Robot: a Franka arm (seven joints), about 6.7 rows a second.
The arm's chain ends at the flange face. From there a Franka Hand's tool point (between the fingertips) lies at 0.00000 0.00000 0.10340 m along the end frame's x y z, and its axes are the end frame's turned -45 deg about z.
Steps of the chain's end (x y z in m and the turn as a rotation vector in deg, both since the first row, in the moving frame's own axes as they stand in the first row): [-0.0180 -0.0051 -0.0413 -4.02 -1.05 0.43]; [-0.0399 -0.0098 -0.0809 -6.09 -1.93 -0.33]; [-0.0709 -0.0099 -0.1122 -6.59 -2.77 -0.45]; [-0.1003 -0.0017 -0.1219 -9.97 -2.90 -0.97]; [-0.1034 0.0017 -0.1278 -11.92 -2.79 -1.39]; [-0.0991 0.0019 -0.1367 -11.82 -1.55 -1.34]
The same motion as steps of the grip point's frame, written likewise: [-0.0156 -0.0126 -0.0416 -2.10 -3.59 0.43]; [-0.0315 -0.0298 -0.0815 -2.94 -5.67 -0.33]; [-0.0550 -0.0522 -0.1130 -2.70 -6.62 -0.45]; [-0.0860 -0.0630 -0.1236 -5.00 -9.10 -0.97]; [-0.0928 -0.0601 -0.1302 -6.46 -10.40 -1.39]; [-0.0882 -0.0555 -0.1389 -7.26 -9.45 -1.34]
